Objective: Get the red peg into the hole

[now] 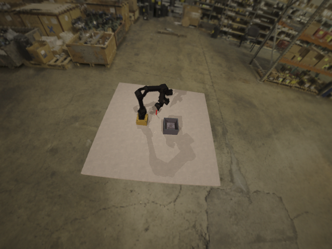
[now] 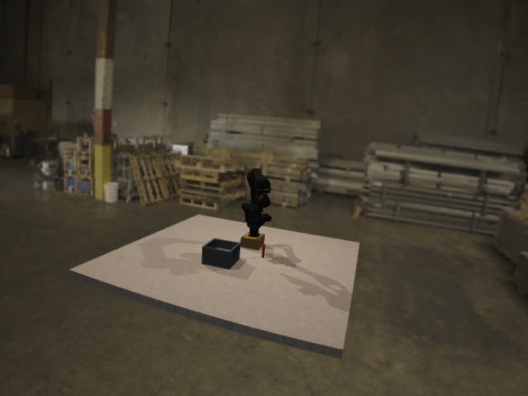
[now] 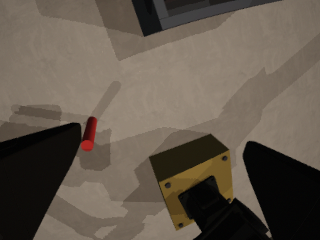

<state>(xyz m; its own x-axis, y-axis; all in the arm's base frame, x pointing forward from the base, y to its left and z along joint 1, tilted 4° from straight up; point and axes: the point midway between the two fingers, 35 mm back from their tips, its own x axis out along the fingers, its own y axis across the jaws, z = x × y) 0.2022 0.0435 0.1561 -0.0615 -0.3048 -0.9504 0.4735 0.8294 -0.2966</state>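
The red peg lies 3 cm behind my gripper tip, 7 cm to the left of it and 15 cm below it. The rest, counted from my gripper tip: dark box (12 cm ahead, 13 cm to the right, 16 cm below); grey plate (12 cm ahead, 13 cm to the right, 15 cm below).
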